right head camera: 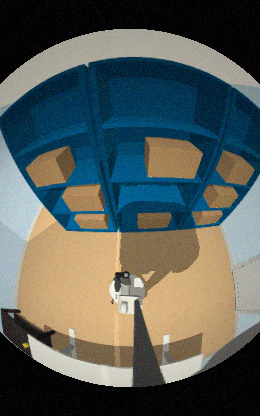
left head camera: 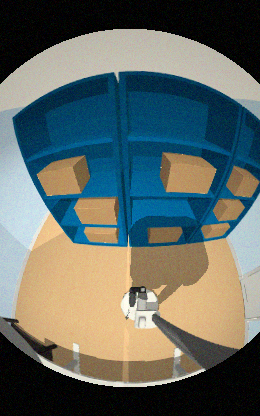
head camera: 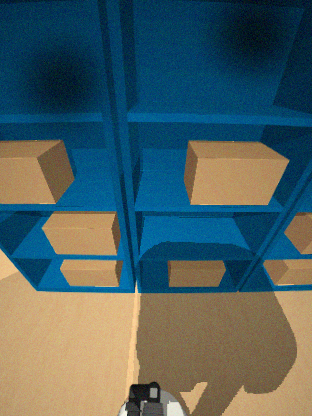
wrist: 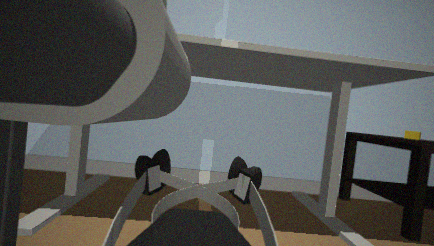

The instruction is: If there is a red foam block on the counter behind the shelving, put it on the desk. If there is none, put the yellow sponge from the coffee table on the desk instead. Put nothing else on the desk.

same spot on blue shelving: [left head camera: 122,127] = [head camera: 118,95]
